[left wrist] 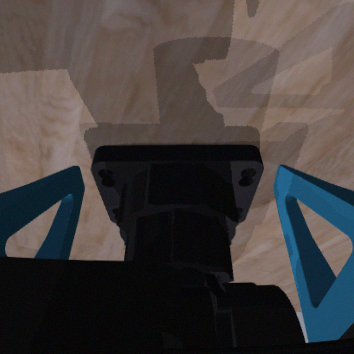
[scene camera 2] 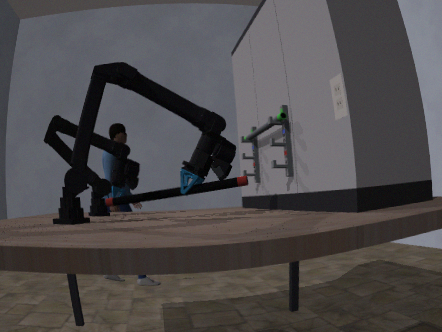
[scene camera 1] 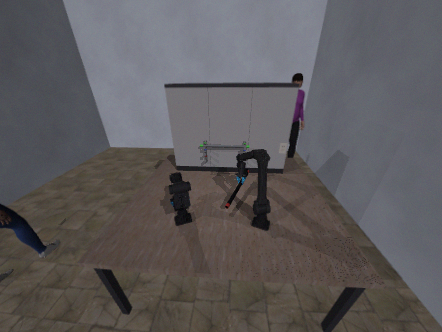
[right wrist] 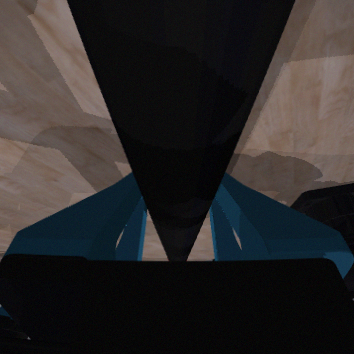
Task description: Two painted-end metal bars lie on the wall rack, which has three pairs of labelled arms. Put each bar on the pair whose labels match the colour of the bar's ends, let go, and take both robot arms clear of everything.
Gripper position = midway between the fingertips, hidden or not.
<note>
I see my left gripper [left wrist: 178, 175] and my right gripper [right wrist: 177, 175].
</note>
